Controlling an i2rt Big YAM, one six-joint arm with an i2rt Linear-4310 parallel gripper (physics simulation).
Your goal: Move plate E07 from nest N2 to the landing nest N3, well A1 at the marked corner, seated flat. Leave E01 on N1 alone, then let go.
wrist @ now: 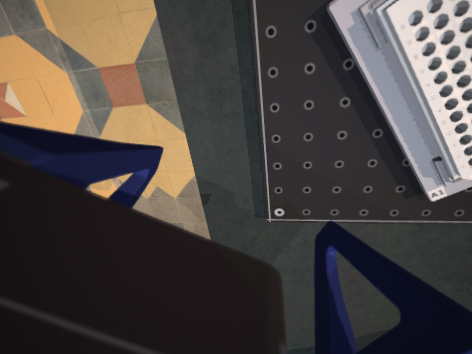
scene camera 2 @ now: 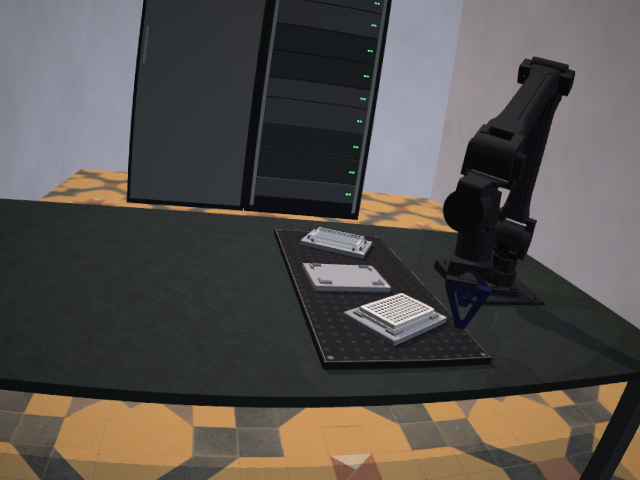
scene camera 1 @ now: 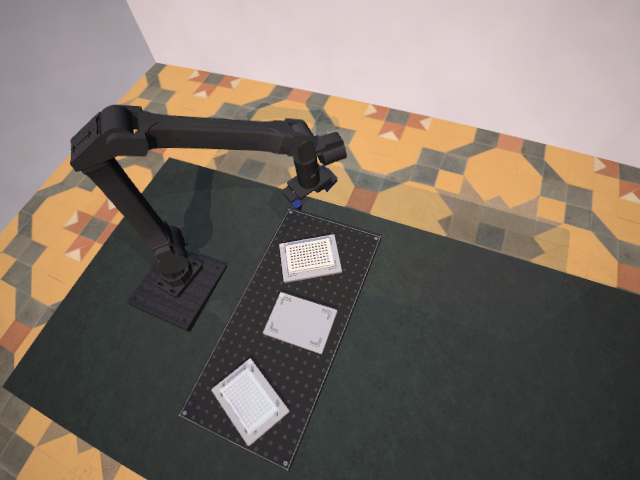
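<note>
A cream well plate [scene camera 1: 310, 255] [scene camera 2: 398, 310] [wrist: 459, 80] sits on a grey nest [scene camera 1: 336, 262] [scene camera 2: 436, 323] [wrist: 400, 115] with an "A1" corner label in the wrist view. The middle nest [scene camera 1: 299, 322] [scene camera 2: 348, 276] is empty, with raised corner guides. A clear whitish plate [scene camera 1: 249, 400] [scene camera 2: 338, 237] sits on the third nest [scene camera 1: 248, 438] [scene camera 2: 356, 252]. Nest and plate numbers are not readable, so I cannot tell which plate is E07. My gripper [scene camera 1: 313, 196] [scene camera 2: 460, 325] [wrist: 244, 195] is open and empty, above and beyond the board's end nearest the cream plate, beside that plate.
The nests stand on a black perforated board [scene camera 1: 356, 248] [scene camera 2: 351, 352] [wrist: 320, 150] on the dark green table [scene camera 1: 465, 361] [scene camera 2: 155, 310]. The arm's base plate [scene camera 1: 201, 304] stands beside the board. A tall dark rack [scene camera 2: 251, 103] stands beyond the table.
</note>
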